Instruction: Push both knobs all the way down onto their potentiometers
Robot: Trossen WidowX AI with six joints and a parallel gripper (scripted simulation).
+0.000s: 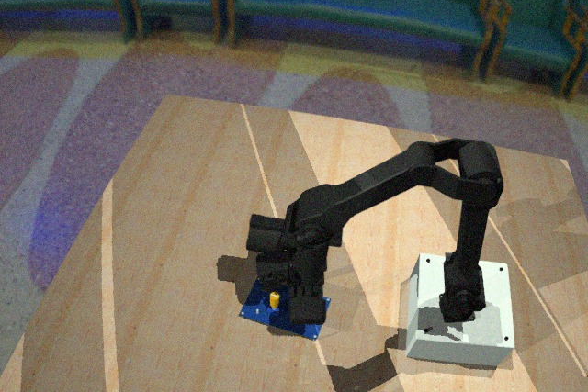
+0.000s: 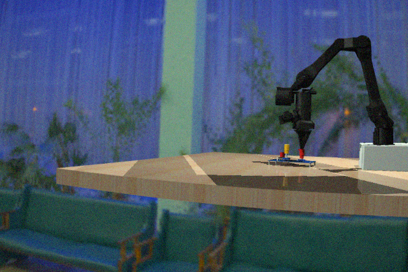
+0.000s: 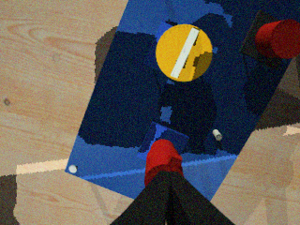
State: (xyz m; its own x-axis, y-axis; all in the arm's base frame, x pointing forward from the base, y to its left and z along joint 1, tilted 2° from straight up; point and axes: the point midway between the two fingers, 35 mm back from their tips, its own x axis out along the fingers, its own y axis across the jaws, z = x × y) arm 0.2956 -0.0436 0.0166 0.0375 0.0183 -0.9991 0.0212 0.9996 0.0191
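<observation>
The yellow knob lies 5 cm ahead of my gripper tip. Round my gripper tip: red knob: 1 cm below.
</observation>
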